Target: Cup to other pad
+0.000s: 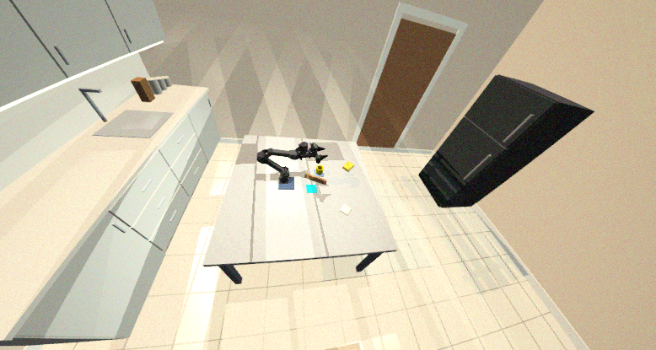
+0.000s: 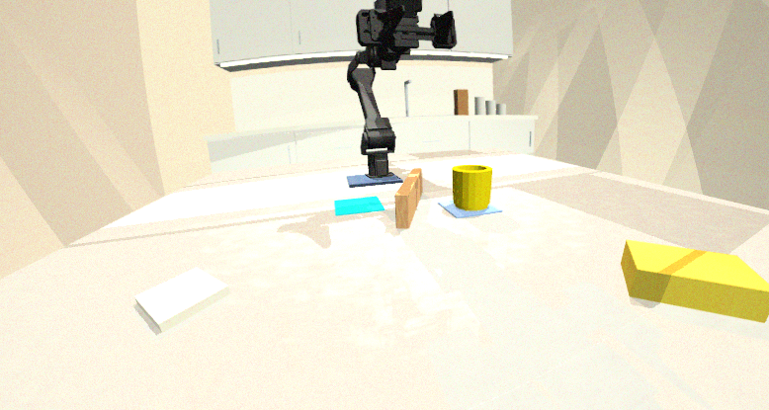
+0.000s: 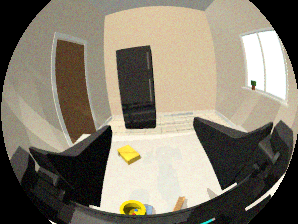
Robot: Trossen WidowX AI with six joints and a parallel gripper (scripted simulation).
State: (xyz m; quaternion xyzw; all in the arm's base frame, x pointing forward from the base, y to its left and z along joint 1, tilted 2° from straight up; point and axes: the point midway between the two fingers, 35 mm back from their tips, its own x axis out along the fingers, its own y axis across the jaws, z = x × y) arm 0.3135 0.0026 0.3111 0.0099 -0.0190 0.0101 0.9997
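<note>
Right now the yellow cup is 7 cm to the left of my gripper tip and 29 cm below it. Round my gripper tip: wooden block: 5 cm behind, 2 cm to the right, 31 cm below; then white flat block: 14 cm ahead, 35 cm to the right, 32 cm below; then turquoise pad: 11 cm behind, 11 cm to the right, 34 cm below.
</note>
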